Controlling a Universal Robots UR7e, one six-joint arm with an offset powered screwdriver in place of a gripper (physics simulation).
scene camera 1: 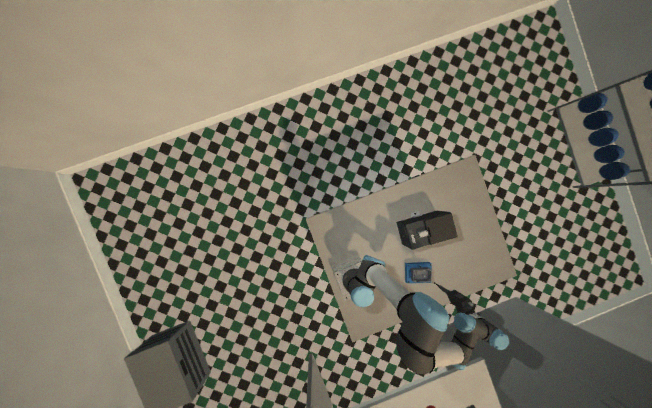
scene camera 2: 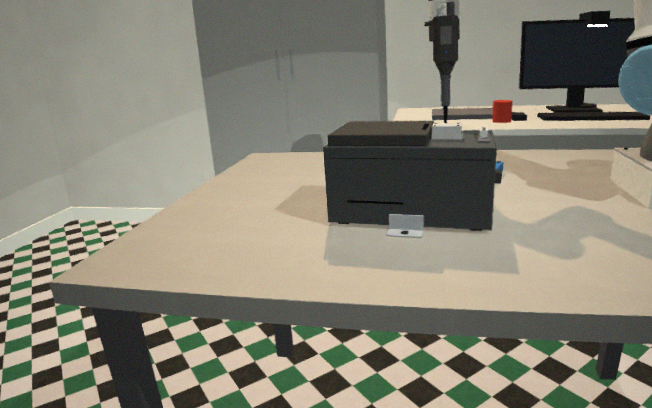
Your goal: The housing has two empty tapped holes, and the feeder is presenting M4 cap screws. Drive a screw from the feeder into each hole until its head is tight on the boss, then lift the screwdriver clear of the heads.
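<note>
The grey housing (scene camera 1: 421, 274) sits on a blue fixture (scene camera 1: 409, 265) (scene camera 2: 499, 167); the fixture is mostly hidden behind the feeder in scene camera 2. Its holes and any screw heads are too small to tell. The dark box-shaped feeder (scene camera 1: 442, 229) (scene camera 2: 410, 187) stands beside it, with a white block on top. My screwdriver (scene camera 1: 436, 285) (scene camera 2: 445, 120) has its bit just off the fixture's lower right corner in scene camera 1. In scene camera 2 it points down behind the white block, whose top edge meets the bit's visible end. Whether a screw is on the bit cannot be seen.
A small light bracket (scene camera 1: 415, 213) (scene camera 2: 406, 232) stands by the feeder on the table (scene camera 1: 480, 250) (scene camera 2: 225, 240). The arm's base is at the table's left in scene camera 1. A second desk with a monitor (scene camera 2: 575, 55) and a red cup (scene camera 2: 502, 111) stands behind.
</note>
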